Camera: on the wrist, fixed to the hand. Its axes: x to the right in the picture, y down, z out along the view.
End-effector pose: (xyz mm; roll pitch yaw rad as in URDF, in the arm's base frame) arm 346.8 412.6 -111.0 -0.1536 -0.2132 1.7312
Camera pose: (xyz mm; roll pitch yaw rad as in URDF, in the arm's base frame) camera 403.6 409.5 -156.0 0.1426 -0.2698 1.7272
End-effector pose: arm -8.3 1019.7 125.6 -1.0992 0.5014 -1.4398
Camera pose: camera -75.0 1019.7 154.2 -0.7813 0.4647 -1.3910
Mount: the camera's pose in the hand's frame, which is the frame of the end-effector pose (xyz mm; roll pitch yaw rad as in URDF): -21.4 -48.6 -49.4 0.2956 -0.0553 -0.0125
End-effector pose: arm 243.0 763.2 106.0 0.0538 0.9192 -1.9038
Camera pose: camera 217.4 829.5 91.5 0.3305 0.8645 -1.9276
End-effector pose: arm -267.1 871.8 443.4 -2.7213 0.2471 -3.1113
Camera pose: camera -261.5 847.7 511.6 -2.4166 0.2923 -3.0758
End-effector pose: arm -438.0 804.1 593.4 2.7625 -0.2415 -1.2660
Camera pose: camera -385.7 849.3 615.4 3.0597 -0.1855 -1.2750
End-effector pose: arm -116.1 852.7 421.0 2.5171 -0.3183 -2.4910
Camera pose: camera -55.7 812.9 425.4 2.8190 -0.2661 -2.5140
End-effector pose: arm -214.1 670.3 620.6 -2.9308 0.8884 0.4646
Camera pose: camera -202.3 717.8 674.1 -2.6036 0.9395 0.5049
